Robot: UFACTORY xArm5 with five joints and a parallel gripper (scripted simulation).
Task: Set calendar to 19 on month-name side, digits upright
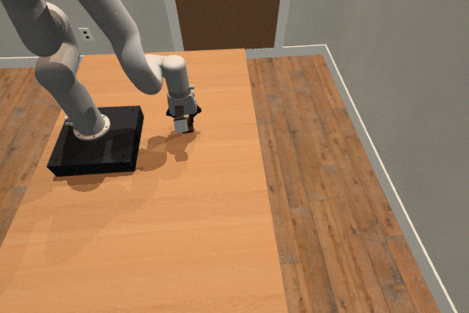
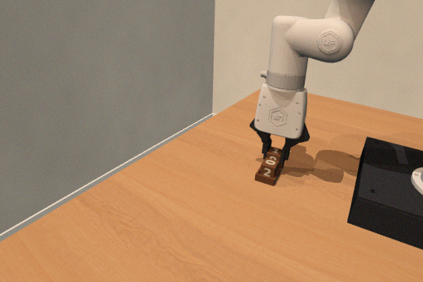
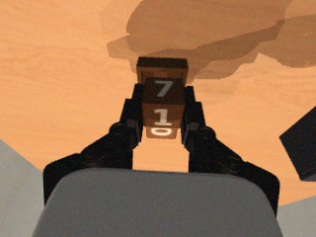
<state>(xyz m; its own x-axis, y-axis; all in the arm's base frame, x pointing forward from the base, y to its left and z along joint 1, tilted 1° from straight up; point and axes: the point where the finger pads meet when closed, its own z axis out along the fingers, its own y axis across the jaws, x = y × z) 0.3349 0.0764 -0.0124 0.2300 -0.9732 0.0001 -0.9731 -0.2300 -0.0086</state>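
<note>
Now: the tray 40 mm below my hand and 20 mm to the left of it. From my hand the other things lie so: brown date cube (30 mm to the left, 30 mm below, 10 mm behind).
</note>
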